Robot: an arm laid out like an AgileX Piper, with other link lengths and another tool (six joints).
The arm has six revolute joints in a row. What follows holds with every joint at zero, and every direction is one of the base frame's.
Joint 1 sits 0.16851 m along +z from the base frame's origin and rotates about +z.
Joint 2 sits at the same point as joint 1 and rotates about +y.
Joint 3 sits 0.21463 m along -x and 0.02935 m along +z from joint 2 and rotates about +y.
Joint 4 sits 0.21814 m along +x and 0.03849 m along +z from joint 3 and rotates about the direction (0.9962, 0, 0.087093).
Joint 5 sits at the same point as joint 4 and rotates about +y.
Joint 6 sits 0.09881 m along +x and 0.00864 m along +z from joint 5 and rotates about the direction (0.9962, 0, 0.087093).
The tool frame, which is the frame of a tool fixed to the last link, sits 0.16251 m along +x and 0.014 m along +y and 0.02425 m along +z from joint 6; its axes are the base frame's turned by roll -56.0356, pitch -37.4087 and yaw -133.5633 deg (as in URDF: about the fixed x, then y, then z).
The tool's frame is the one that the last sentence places.
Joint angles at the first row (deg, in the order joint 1, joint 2, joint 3, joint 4, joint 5, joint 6):
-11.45, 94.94, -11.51, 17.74, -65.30, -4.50
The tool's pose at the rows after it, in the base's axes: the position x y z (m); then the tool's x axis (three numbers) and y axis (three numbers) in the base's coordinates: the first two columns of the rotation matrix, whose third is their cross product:
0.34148 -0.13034 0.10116 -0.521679 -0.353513 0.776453 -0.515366 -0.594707 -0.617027
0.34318 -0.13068 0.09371 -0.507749 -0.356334 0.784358 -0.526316 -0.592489 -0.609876
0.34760 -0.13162 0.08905 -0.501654 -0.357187 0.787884 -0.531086 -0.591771 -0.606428
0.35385 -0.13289 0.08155 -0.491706 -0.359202 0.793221 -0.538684 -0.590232 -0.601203
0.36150 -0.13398 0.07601 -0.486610 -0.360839 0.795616 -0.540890 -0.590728 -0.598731
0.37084 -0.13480 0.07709 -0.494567 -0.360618 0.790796 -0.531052 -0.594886 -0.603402
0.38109 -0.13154 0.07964 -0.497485 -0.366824 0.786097 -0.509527 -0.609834 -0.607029
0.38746 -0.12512 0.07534 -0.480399 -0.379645 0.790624 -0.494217 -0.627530 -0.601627
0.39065 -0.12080 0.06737 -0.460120 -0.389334 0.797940 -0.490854 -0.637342 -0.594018
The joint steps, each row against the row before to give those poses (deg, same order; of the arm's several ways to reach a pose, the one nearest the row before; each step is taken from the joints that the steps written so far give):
0.00, 2.30, -0.14, 0.00, 0.00, 0.00
0.00, 1.88, -0.83, 0.00, 0.00, 0.00
0.00, 1.96, -1.43, 0.00, -0.09, 0.00
0.00, 2.83, -2.10, 0.00, 0.01, 0.00
0.00, 2.65, -2.33, -0.11, 0.00, 0.00
0.00, 1.61, -2.31, -0.25, -0.01, 0.00
0.00, 1.18, -2.03, -1.27, 0.01, 0.00
0.00, 1.53, -1.19, -1.81, 0.00, 0.00
0.00, 1.84, -0.89, -1.17, -0.06, 0.00

